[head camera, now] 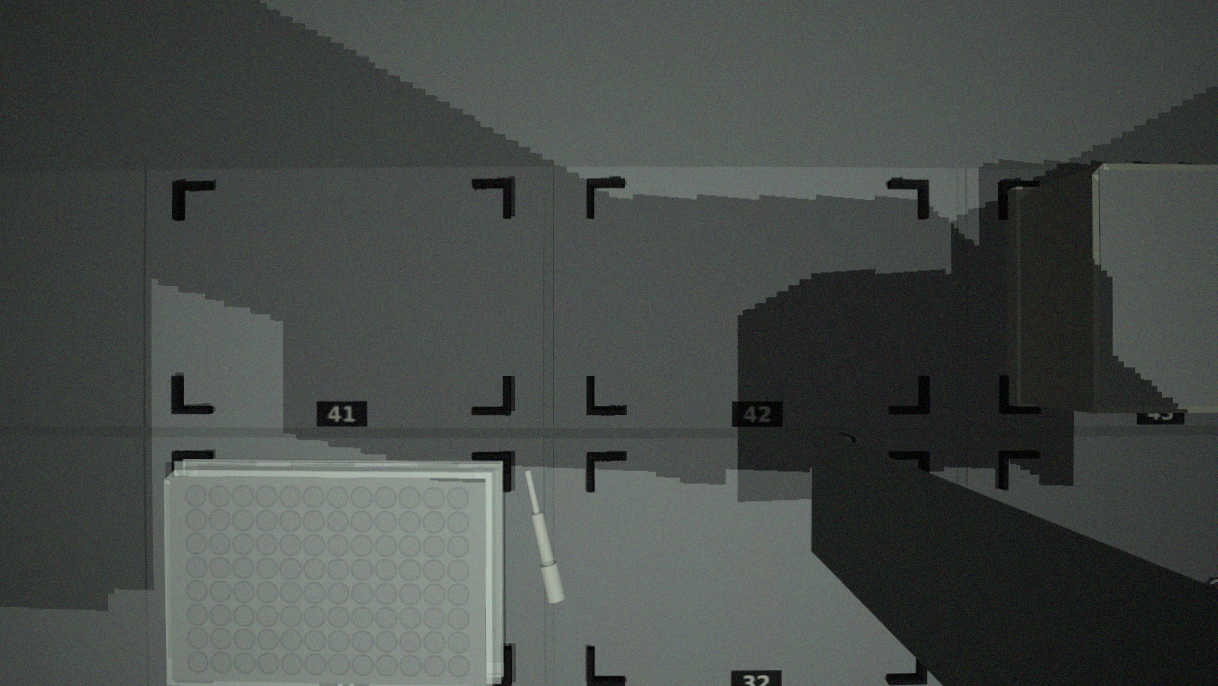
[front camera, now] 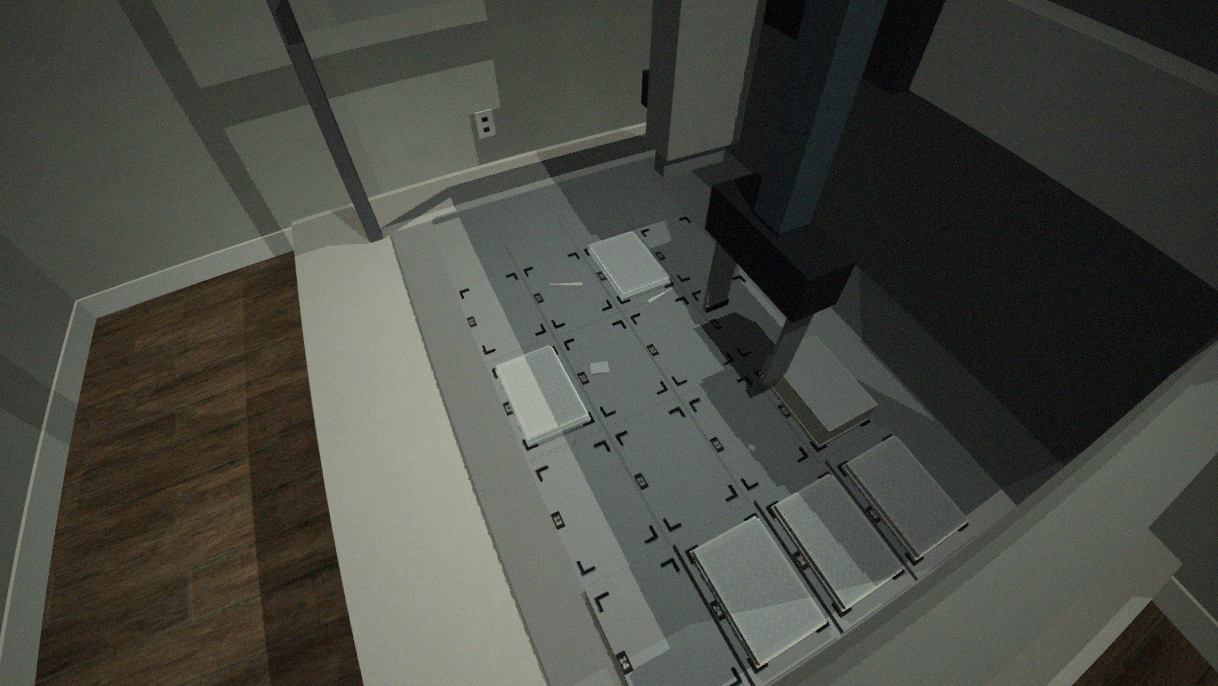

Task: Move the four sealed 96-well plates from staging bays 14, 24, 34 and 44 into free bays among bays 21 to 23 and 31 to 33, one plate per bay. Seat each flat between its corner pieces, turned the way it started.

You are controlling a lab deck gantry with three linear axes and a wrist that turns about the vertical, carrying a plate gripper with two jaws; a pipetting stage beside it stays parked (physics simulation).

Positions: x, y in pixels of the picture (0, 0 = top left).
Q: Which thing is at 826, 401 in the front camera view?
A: A tall pale box.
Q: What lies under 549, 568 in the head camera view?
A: A thin pale stick.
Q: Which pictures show the gripper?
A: The head camera view and the front camera view: all of them.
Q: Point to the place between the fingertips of the gripper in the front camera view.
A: At 742, 340
